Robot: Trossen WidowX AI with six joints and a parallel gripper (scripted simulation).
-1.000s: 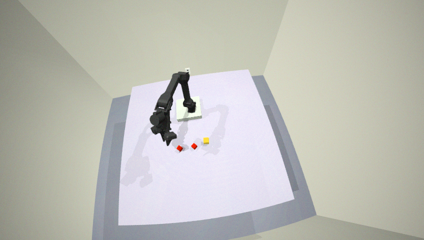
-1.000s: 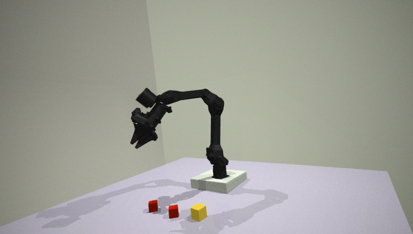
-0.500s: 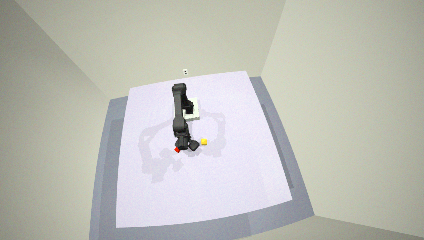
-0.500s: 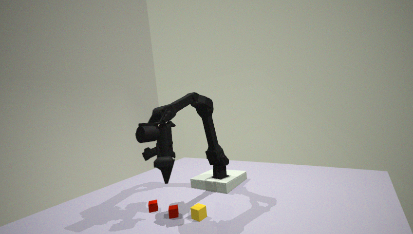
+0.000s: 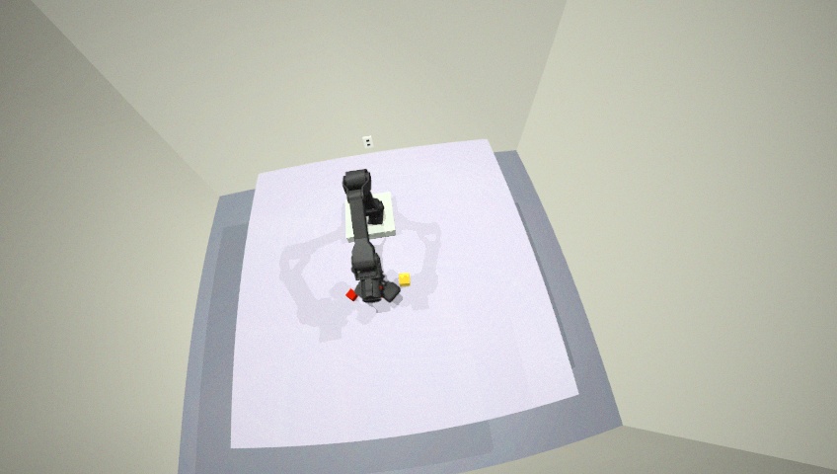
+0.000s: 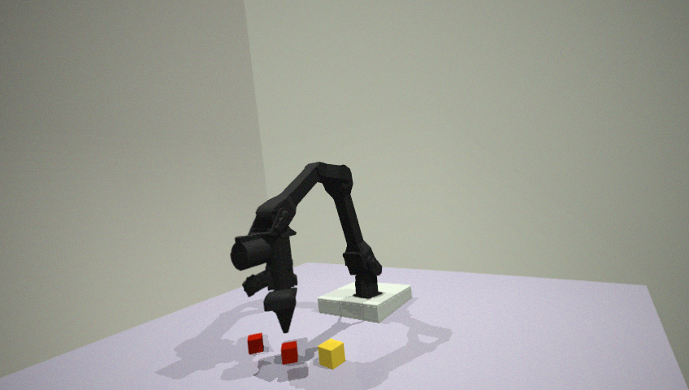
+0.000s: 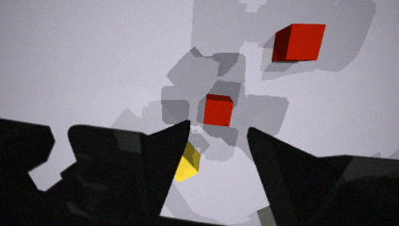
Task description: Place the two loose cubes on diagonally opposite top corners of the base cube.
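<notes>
The yellow cube is 90 mm to the left of my gripper tip, 50 mm below it and 50 mm behind it.
</notes>
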